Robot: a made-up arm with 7 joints.
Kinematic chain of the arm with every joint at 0, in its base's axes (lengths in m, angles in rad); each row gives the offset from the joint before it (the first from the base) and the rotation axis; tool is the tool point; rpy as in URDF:
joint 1: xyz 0 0 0.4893 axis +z
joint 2: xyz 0 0 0 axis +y
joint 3: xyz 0 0 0.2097 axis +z
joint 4: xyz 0.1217 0 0 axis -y
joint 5: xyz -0.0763 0 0.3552 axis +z
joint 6: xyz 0 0 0 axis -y
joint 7: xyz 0.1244 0 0 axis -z
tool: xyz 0 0 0 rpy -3.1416 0 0
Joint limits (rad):
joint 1: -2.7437..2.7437
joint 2: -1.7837..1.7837
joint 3: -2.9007..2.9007
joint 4: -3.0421..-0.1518
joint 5: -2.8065..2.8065
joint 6: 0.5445..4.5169
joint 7: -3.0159..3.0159
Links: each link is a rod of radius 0.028 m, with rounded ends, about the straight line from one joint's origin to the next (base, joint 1, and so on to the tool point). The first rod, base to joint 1, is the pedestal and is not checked.
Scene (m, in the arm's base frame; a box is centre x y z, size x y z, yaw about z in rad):
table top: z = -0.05
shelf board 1: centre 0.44 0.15 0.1 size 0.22 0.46 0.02 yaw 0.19
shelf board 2: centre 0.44 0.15 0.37 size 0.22 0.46 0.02 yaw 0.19
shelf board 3: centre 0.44 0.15 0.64 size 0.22 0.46 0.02 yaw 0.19
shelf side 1: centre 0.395 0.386 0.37 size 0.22 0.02 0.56 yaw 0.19
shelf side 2: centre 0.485 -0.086 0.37 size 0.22 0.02 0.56 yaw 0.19
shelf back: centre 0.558 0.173 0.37 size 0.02 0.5 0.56 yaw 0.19
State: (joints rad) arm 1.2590 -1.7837 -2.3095 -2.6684 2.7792 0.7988 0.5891
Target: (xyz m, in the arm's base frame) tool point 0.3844 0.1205 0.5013
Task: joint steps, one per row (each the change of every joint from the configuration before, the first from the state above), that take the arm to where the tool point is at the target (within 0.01 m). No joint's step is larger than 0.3 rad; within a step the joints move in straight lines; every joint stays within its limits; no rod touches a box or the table.
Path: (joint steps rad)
1: 0.2635 0.0076 0.0062 -0.0747 0.0055 0.0427 0.0394
2: 0.2635 0.0077 0.0063 -0.0748 0.0054 0.0427 0.0393
3: 0.2635 0.0076 0.0062 -0.0747 0.0055 0.0428 0.0394
4: 0.2636 0.0077 0.0063 -0.0748 0.0054 0.0427 0.0393
5: 0.2635 0.0076 0.0062 -0.0747 0.0055 0.0427 0.0394
6: -0.2444 -0.0076 0.0868 0.0000 -0.1093 -0.0936 -0.1023
7: -0.2443 -0.0077 0.0867 0.0000 -0.1094 -0.0936 -0.1024
8: -0.2444 -0.0076 0.0868 0.0000 -0.1093 -0.0935 -0.1023
9: -0.2443 -0.0077 0.0868 0.0000 -0.1094 -0.0936 -0.1024
10: -0.2444 -0.0076 0.0867 0.0000 -0.1093 -0.0936 -0.1023
11: -0.0094 0.0000 0.0319 0.0333 0.1926 0.1335 0.1575
12: -0.0095 0.0000 0.0320 0.0333 0.1927 0.1334 0.1574

